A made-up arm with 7 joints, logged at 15 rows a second.
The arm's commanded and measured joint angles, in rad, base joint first. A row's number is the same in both.
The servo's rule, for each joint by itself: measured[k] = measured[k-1] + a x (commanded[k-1-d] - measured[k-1]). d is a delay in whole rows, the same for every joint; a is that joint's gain. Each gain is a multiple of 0.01, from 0.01 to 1. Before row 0 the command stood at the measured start. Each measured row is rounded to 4 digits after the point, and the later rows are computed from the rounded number. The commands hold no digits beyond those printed.
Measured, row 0:
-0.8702 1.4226 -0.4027 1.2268 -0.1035 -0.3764 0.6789
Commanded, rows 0 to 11:
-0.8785 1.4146 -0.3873 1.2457 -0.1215 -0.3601 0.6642
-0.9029 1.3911 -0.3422 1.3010 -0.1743 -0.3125 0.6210
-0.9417 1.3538 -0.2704 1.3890 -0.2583 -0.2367 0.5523
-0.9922 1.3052 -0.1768 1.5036 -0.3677 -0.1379 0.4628
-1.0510 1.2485 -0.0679 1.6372 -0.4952 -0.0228 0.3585
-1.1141 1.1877 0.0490 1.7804 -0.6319 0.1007 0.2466
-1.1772 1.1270 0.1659 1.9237 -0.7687 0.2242 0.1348
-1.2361 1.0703 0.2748 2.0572 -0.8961 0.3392 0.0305
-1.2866 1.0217 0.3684 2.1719 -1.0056 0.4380 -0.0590
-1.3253 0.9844 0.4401 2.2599 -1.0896 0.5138 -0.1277
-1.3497 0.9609 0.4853 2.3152 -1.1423 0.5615 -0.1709
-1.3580 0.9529 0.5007 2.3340 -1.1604 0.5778 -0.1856
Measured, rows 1 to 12:
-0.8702 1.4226 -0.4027 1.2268 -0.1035 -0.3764 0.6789
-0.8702 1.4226 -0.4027 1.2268 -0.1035 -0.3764 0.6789
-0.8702 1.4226 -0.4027 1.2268 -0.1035 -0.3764 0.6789
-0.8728 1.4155 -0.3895 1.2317 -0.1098 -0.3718 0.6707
-0.8821 1.3938 -0.3488 1.2497 -0.1324 -0.3552 0.6429
-0.9006 1.3582 -0.2814 1.2859 -0.1765 -0.3220 0.5922
-0.9290 1.3110 -0.1914 1.3425 -0.2434 -0.2705 0.5197
-0.9668 1.2554 -0.0852 1.4191 -0.3315 -0.2011 0.4294
-1.0125 1.1951 0.0302 1.5130 -0.4366 -0.1166 0.3270
-1.0636 1.1345 0.1469 1.6198 -0.5528 -0.0212 0.2194
-1.1171 1.0774 0.2569 1.7335 -0.6730 0.0797 0.1136
-1.1696 1.0278 0.3528 1.8475 -0.7894 0.1800 0.0169
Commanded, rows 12 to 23:
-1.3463 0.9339 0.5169 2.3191 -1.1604 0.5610 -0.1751
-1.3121 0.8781 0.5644 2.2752 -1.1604 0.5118 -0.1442
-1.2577 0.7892 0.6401 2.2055 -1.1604 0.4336 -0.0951
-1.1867 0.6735 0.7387 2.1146 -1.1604 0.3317 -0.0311
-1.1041 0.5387 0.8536 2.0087 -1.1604 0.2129 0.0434
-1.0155 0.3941 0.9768 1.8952 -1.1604 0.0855 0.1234
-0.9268 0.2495 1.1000 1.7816 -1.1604 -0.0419 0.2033
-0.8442 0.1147 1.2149 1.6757 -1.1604 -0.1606 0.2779
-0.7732 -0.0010 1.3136 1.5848 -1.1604 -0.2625 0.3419
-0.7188 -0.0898 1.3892 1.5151 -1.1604 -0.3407 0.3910
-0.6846 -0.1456 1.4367 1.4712 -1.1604 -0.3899 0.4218
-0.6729 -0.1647 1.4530 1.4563 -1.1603 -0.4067 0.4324
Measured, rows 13 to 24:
-1.2179 0.9892 0.4279 1.9547 -0.8945 0.2735 -0.0641
-1.2588 0.9640 0.4773 2.0484 -0.9812 0.3541 -0.1239
-1.2896 0.9541 0.4974 2.1227 -1.0439 0.4167 -0.1585
-1.3072 0.9361 0.5142 2.1738 -1.0847 0.4571 -0.1678
-1.3087 0.8845 0.5574 2.2002 -1.1112 0.4724 -0.1546
-1.2929 0.7997 0.6285 2.2016 -1.1284 0.4615 -0.1213
-1.2600 0.6874 0.7233 2.1790 -1.1396 0.4252 -0.0708
-1.2117 0.5551 0.8354 2.1347 -1.1469 0.3658 -0.0068
-1.1509 0.4118 0.9570 2.0724 -1.1516 0.2873 0.0661
-1.0814 0.2674 1.0800 1.9968 -1.1547 0.1951 0.1429
-1.0079 0.1315 1.1960 1.9133 -1.1567 0.0955 0.2185
-0.9351 0.0136 1.2971 1.8279 -1.1580 -0.0047 0.2876

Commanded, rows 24 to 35:
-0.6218 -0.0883 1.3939 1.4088 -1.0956 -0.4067 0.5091
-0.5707 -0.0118 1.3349 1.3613 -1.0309 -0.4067 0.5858
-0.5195 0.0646 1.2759 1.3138 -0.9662 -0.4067 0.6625
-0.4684 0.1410 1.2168 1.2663 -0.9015 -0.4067 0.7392
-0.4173 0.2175 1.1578 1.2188 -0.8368 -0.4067 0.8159
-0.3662 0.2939 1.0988 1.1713 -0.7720 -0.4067 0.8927
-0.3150 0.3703 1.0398 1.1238 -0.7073 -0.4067 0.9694
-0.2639 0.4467 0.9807 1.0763 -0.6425 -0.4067 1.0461
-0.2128 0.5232 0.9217 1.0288 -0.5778 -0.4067 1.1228
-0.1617 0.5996 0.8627 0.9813 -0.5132 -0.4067 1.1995
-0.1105 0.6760 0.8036 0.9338 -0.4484 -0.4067 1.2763
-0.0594 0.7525 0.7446 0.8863 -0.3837 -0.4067 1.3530
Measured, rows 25 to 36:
-0.8680 -0.0784 1.3763 1.7466 -1.1588 -0.0988 0.3455
-0.8111 -0.1382 1.4282 1.6750 -1.1594 -0.1803 0.3882
-0.7683 -0.1618 1.4495 1.6181 -1.1597 -0.2437 0.4130
-0.7229 -0.0964 1.4017 1.5637 -1.1373 -0.2893 0.4668
-0.6757 -0.0211 1.3443 1.5111 -1.1001 -0.3222 0.5334
-0.6273 0.0552 1.2855 1.4598 -1.0532 -0.3459 0.6057
-0.5780 0.1316 1.2264 1.4095 -1.0001 -0.3629 0.6805
-0.5282 0.2081 1.1674 1.3599 -0.9429 -0.3752 0.7563
-0.4780 0.2845 1.1084 1.3109 -0.8831 -0.3840 0.8327
-0.4275 0.3609 1.0494 1.2623 -0.8216 -0.3904 0.9093
-0.3768 0.4373 0.9903 1.2139 -0.7589 -0.3950 0.9859
-0.3260 0.5138 0.9313 1.1658 -0.6955 -0.3983 1.0626

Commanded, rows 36 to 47:
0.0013 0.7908 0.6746 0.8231 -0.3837 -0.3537 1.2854
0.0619 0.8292 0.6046 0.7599 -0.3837 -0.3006 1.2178
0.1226 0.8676 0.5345 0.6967 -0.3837 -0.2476 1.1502
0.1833 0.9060 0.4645 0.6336 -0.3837 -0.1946 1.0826
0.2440 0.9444 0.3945 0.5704 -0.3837 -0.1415 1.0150
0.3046 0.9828 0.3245 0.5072 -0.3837 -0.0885 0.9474
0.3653 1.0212 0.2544 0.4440 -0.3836 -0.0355 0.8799
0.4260 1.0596 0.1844 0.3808 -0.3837 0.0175 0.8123
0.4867 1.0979 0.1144 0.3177 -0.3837 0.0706 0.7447
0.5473 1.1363 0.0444 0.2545 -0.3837 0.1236 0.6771
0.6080 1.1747 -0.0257 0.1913 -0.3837 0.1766 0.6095
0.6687 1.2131 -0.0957 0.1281 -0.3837 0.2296 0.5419
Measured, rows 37 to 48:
-0.2751 0.5902 0.8723 1.1178 -0.6317 -0.4007 1.1393
-0.2241 0.6666 0.8132 1.0700 -0.5675 -0.4024 1.2160
-0.1730 0.7431 0.7542 1.0222 -0.5032 -0.4036 1.2927
-0.1190 0.7856 0.6857 0.9704 -0.4614 -0.3896 1.2886
-0.0629 0.8244 0.6160 0.9157 -0.4342 -0.3647 1.2490
-0.0054 0.8628 0.5459 0.8588 -0.4165 -0.3319 1.1937
0.0531 0.9012 0.4759 0.8002 -0.4050 -0.2935 1.1315
0.1123 0.9396 0.4059 0.7405 -0.3975 -0.2509 1.0663
0.1719 0.9780 0.3359 0.6798 -0.3927 -0.2054 0.9997
0.2319 1.0164 0.2658 0.6185 -0.3895 -0.1578 0.9326
0.2921 1.0548 0.1958 0.5567 -0.3875 -0.1087 0.8652
0.3524 1.0932 0.1258 0.4946 -0.3862 -0.0585 0.7977

